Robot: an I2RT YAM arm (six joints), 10 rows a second.
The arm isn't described. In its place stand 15 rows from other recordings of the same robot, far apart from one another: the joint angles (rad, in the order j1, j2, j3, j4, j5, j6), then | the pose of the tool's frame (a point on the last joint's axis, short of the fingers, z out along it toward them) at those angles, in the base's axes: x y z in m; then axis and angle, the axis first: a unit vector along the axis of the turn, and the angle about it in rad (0 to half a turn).
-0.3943 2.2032 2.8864 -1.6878 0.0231 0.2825 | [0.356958 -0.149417 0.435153 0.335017 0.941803 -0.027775 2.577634]
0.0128 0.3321 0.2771 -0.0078 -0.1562 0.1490 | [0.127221 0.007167 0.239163 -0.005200 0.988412 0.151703 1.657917]
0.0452 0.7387 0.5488 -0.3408 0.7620 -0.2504 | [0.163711 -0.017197 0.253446 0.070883 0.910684 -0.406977 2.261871]
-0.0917 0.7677 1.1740 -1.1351 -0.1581 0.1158 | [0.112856 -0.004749 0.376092 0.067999 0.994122 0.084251 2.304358]
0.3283 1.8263 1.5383 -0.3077 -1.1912 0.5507 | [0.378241 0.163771 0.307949 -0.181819 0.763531 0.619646 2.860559]
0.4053 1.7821 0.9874 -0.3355 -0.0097 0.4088 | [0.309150 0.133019 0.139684 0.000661 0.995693 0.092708 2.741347]
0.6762 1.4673 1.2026 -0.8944 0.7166 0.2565 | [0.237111 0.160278 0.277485 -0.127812 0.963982 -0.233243 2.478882]
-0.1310 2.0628 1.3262 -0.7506 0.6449 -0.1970 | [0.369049 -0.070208 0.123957 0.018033 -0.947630 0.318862 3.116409]
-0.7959 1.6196 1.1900 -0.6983 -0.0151 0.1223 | [0.229569 -0.233674 0.230670 0.440621 0.895180 -0.067124 2.718994]
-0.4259 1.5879 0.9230 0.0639 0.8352 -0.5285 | [0.294240 -0.162471 0.218169 0.150809 0.836644 -0.526578 2.710946]
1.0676 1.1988 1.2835 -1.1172 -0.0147 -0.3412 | [0.105281 0.192347 0.345859 -0.645580 0.756537 0.104296 2.644408]
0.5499 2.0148 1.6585 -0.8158 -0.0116 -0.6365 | [0.363401 0.223238 0.221676 -0.559986 0.828497 -0.002951 2.742780]
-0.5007 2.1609 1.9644 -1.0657 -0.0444 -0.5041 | [0.397431 -0.215677 0.239478 -0.005145 0.998454 -0.055349 2.850113]
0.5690 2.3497 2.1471 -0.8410 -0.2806 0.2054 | [0.425985 0.284146 0.217345 -0.212461 0.950564 0.226468 2.763511]
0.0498 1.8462 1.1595 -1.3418 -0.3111 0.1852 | [0.270745 0.024405 0.161840 -0.103177 -0.986483 -0.127299 2.656319]
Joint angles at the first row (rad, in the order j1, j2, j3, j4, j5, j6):
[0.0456 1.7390 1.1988 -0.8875 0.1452 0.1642]
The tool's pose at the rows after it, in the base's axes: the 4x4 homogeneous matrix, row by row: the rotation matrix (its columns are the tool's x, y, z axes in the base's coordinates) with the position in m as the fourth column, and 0 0 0 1 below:
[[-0.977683 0.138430 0.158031 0.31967], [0.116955 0.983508 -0.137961 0.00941], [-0.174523 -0.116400 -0.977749 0.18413], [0 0 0 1]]
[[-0.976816 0.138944 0.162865 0.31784], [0.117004 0.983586 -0.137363 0.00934], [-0.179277 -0.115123 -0.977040 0.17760], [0 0 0 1]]
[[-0.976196 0.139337 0.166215 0.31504], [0.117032 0.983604 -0.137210 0.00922], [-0.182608 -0.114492 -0.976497 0.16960], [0 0 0 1]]
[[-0.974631 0.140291 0.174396 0.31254], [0.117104 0.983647 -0.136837 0.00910], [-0.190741 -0.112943 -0.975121 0.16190], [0 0 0 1]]
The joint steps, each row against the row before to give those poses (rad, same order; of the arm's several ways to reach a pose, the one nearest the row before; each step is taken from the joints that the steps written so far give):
[0.0000 0.0007 -0.0290 0.0404 0.0003 -0.0004]
[0.0000 0.0000 -0.0279 0.0328 -0.0004 0.0000]
[0.0000 0.0000 -0.0343 0.0378 0.0001 0.0001]
[0.0000 0.0000 -0.0340 0.0423 -0.0001 -0.0001]

